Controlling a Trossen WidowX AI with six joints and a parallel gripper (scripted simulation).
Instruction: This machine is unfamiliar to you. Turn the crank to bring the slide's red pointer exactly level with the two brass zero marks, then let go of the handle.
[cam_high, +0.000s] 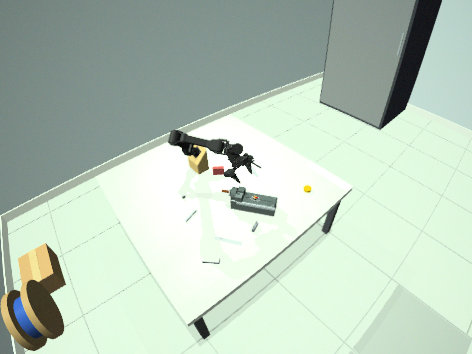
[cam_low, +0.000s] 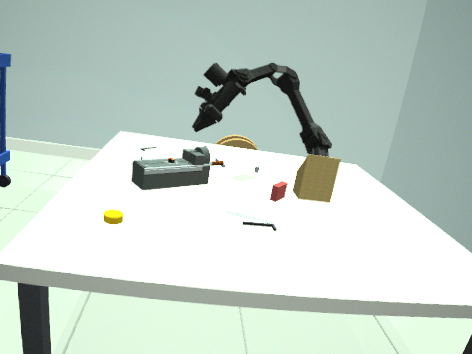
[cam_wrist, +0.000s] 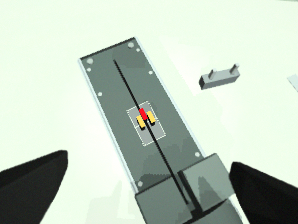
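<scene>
My gripper tip is 130 mm above the orange crank handle, 90 mm past it and 80 mm to the left of it. Round my gripper tip: yellow disc 380 mm to the left, 190 mm below, 140 mm ahead; black hex key 280 mm behind, 260 mm to the left, 190 mm below; red pointer 110 mm below, 60 mm ahead, 30 mm to the left.
</scene>
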